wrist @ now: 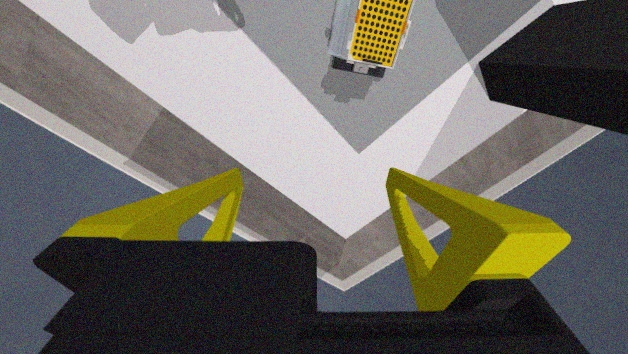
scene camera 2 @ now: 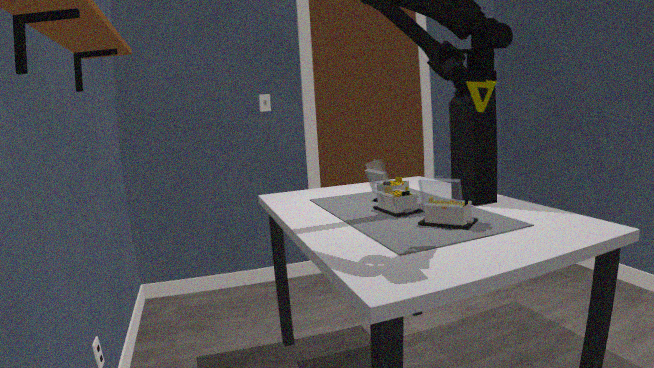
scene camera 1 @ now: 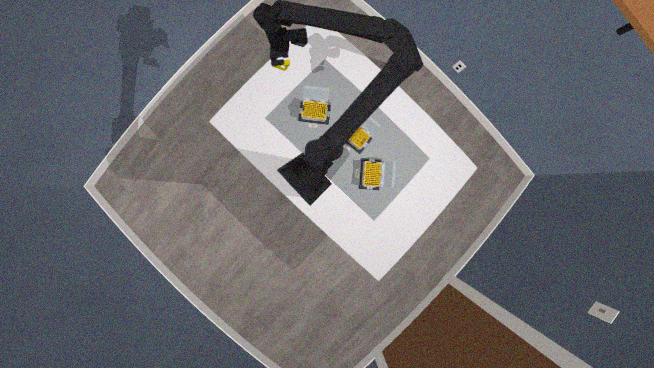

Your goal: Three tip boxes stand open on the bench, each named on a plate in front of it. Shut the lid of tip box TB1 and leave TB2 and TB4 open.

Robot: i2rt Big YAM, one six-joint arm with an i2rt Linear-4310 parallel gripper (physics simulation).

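Frame: origin at the arm's base, x left, y back, z up, level; centimetres.
Where they show: gripper, fingertip midpoint: point(wrist: 314, 176) point(scene camera 2: 481, 109) point(scene camera 1: 284, 59); arm's base, origin of the base link: point(scene camera 1: 306, 178).
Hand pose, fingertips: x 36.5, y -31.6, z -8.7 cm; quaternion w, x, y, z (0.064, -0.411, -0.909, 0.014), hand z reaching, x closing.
Note:
Each offset is from my fingertips to the top centre of the thing. "spot": to the spot under its first point. Level surfaces: height alone.
Three tip boxes with yellow tip racks stand on the grey mat. The upper-left box {dy +2.9, dx -17.3, dz -25.6 cm} point(scene camera 1: 314, 112) point(scene camera 2: 447, 214) point(wrist: 381, 31) has its clear lid {spot: dy -3.3, dx -13.7, dz -23.3 cm} point(scene camera 1: 316, 93) point(scene camera 2: 441, 189) raised. The middle box {dy +1.1, dx -41.0, dz -26.5 cm} point(scene camera 1: 359, 138) point(scene camera 2: 398, 202) lies partly beside the arm's outline; a faint clear lid shows at its upper right. The lower-right box {dy +10.3, dx -59.3, dz -25.6 cm} point(scene camera 1: 372, 174) has its clear lid point(scene camera 1: 393, 174) raised on its right side. Small name plates show in scene camera 1, but their text is too small to read. My gripper point(scene camera 1: 282, 67) point(scene camera 2: 481, 110) point(wrist: 314, 176) is open and empty, high above the table, up and left of the upper-left box.
The grey mat {dz -33.1 cm} point(scene camera 1: 345, 82) point(scene camera 2: 350, 212) point(wrist: 300, 85) lies on the white table {dz -33.4 cm} point(scene camera 1: 377, 250) point(scene camera 2: 345, 280) point(wrist: 210, 100). The black arm crosses above the mat from its base point(scene camera 1: 305, 182) point(scene camera 2: 472, 155). A wooden wall shelf point(scene camera 2: 75, 25) hangs at the upper left in scene camera 2.

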